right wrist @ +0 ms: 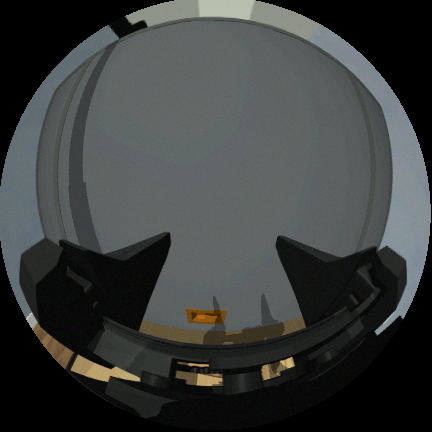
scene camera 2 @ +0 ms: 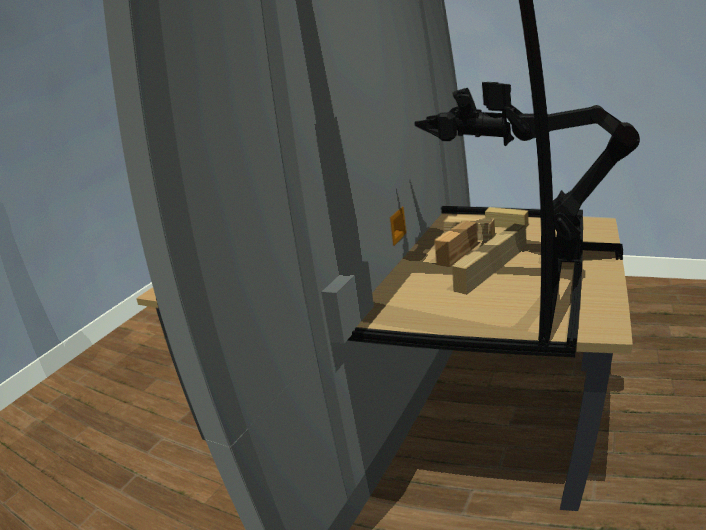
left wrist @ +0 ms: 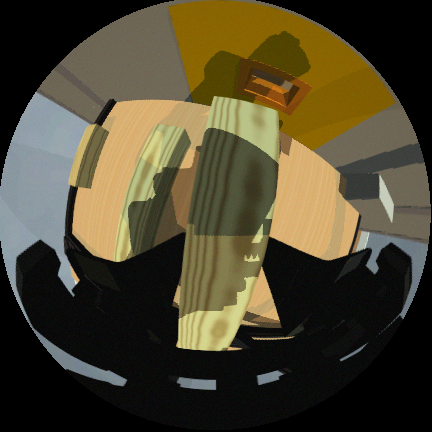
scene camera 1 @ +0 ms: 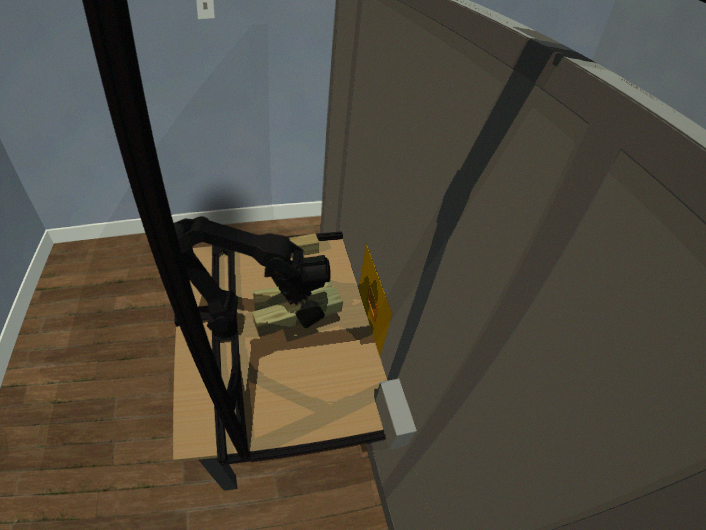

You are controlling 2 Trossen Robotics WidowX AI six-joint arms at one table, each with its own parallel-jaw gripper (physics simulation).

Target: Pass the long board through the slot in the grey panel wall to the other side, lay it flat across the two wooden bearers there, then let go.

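Frame: origin at the left arm's base, x ahead, y left, z up, level; centimetres.
Seen in the pictures: left gripper, between the fingertips: (left wrist: 222, 238) (scene camera 1: 304, 309); right gripper, between the fingertips: (right wrist: 225, 240) (scene camera 2: 420, 121); left arm's base, origin of its link: (left wrist: 168, 322) (scene camera 1: 224, 331); right arm's base, origin of its link: (scene camera 2: 568, 257).
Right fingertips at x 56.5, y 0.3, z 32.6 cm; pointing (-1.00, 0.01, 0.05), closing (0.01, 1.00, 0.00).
Note:
Pixels of each thing's top centre, then the offset from my right fingertips to it. Level surfaces: height alone.
- long pale board, centre of its top: (left wrist: 219, 274) (scene camera 1: 298, 306) dx -34.9, dy -2.7, dz -21.6 cm
- table, height of its surface: dz -34.5 cm
- orange plate with the slot, centre of its top: (left wrist: 279, 62) (scene camera 2: 386, 211) (right wrist: 205, 301) (scene camera 1: 382, 294) dx -10.8, dy -1.8, dz -22.2 cm
- second pale board, centre of its top: (left wrist: 135, 204) (scene camera 1: 293, 291) dx -34.8, dy +9.5, dz -29.8 cm
- small block, centre of its top: (left wrist: 79, 153) (scene camera 1: 297, 241) dx -30.5, dy +31.4, dz -29.5 cm
My left gripper (scene camera 1: 309, 311) (left wrist: 222, 238) is shut on the long pale board (scene camera 1: 272, 317) (left wrist: 235, 169) and holds it a little above the table (scene camera 1: 309, 389). The board's far end points at the orange plate with the slot (scene camera 1: 374, 302) (left wrist: 273, 84) in the grey panel wall (scene camera 1: 482, 252) and stops just short of it. On the wall's other side (scene camera 2: 246, 210) (right wrist: 221, 153) the slot shows in scene camera 2 (scene camera 2: 397, 225) and in the right wrist view (right wrist: 203, 315). My right gripper (scene camera 2: 425, 125) (right wrist: 225, 240) is open and empty, high up, facing the wall. Wooden bearers (scene camera 2: 456, 244) (scene camera 2: 484, 260) lie on the table below it.
A second pale board (scene camera 1: 267, 296) (left wrist: 149, 189) lies flat beside the held one, and a small block (scene camera 1: 306, 243) (left wrist: 86, 157) lies at the table's far edge. A black frame post (scene camera 1: 141, 158) (scene camera 2: 540, 158) stands on each side. A grey bracket (scene camera 1: 395, 412) (scene camera 2: 340, 305) sticks out of the wall.

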